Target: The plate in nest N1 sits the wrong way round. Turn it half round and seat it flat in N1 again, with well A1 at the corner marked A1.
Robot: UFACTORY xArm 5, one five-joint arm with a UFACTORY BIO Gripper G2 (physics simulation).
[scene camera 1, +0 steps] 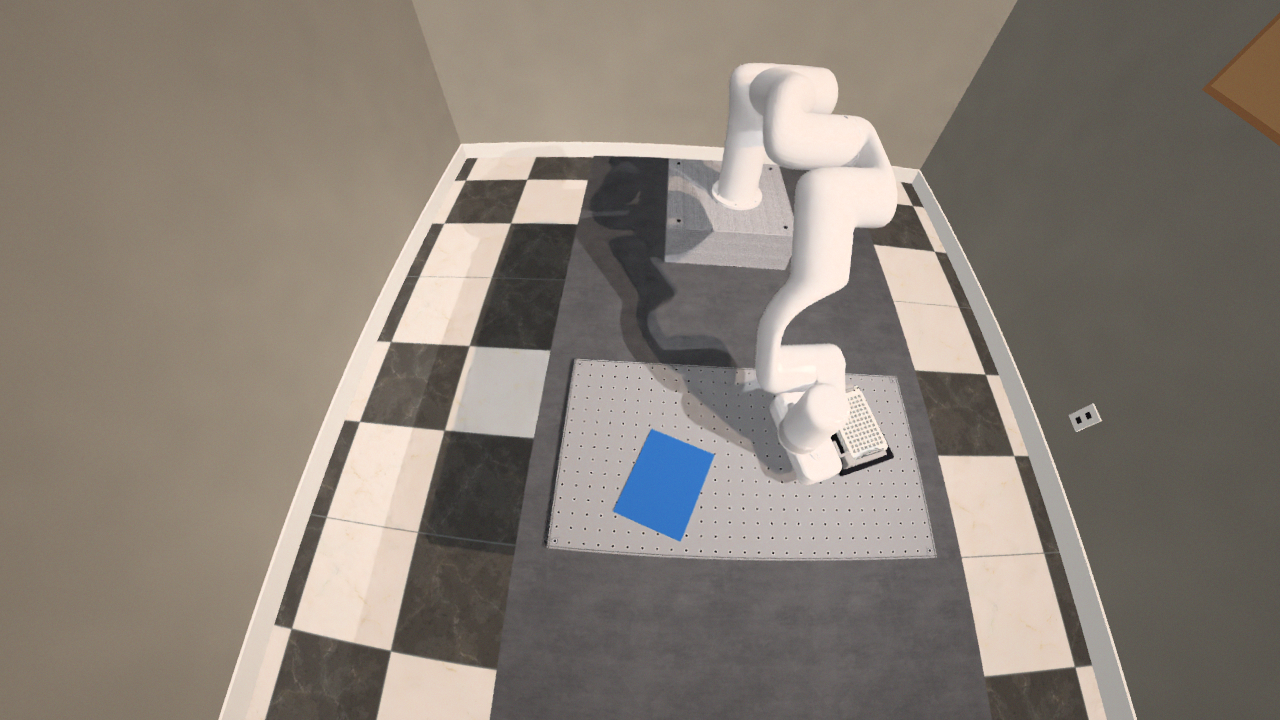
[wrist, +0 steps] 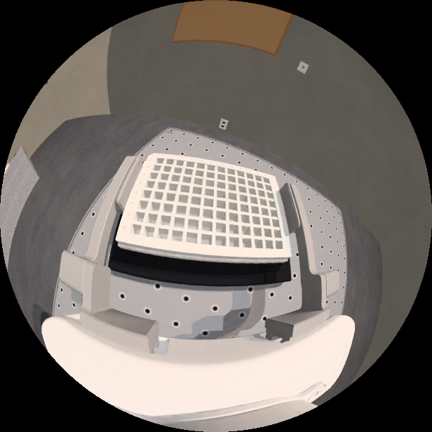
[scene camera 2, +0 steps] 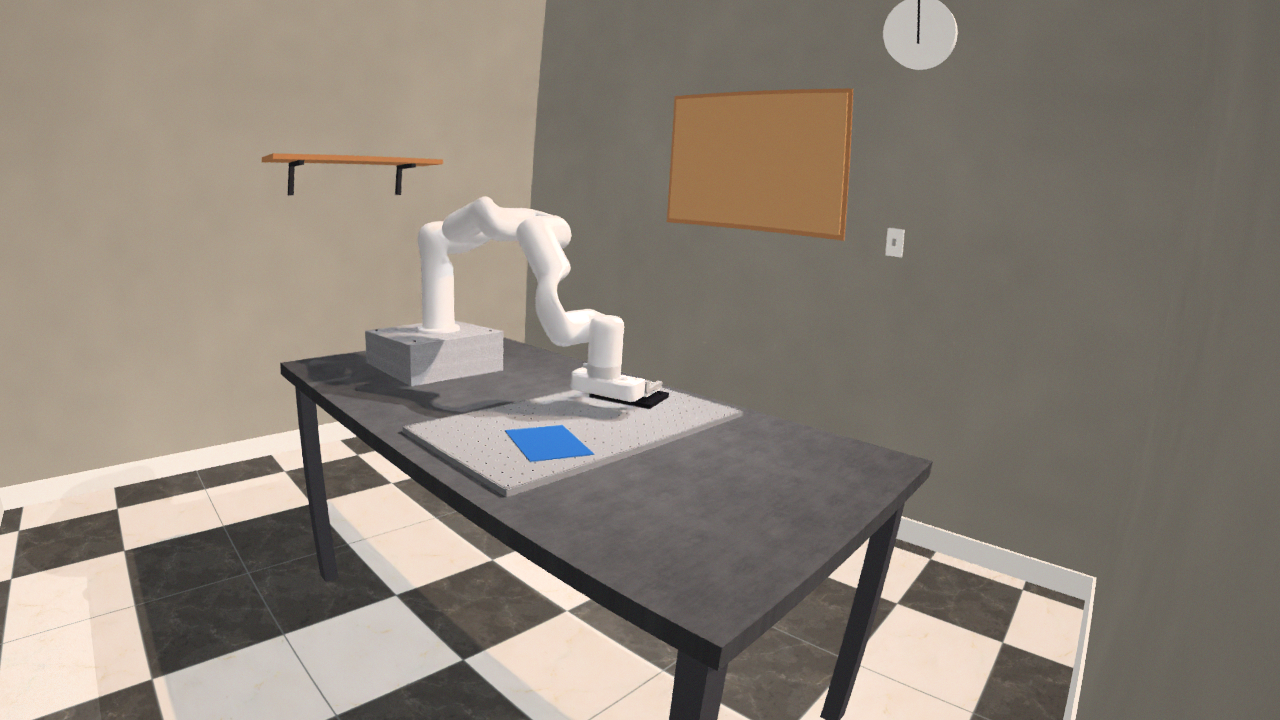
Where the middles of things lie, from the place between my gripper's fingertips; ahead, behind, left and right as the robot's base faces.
The black nest [wrist: 160, 268] lies 30 mm below my hand, 20 mm to the right of it and 10 mm ahead of it. Round my hand: white well plate [scene camera 1: 861, 434]: 20 mm to the right, 10 mm below, 10 mm ahead; then flat blue rectangle [scene camera 1: 661, 492]: 360 mm to the right, 190 mm ahead, 40 mm below.
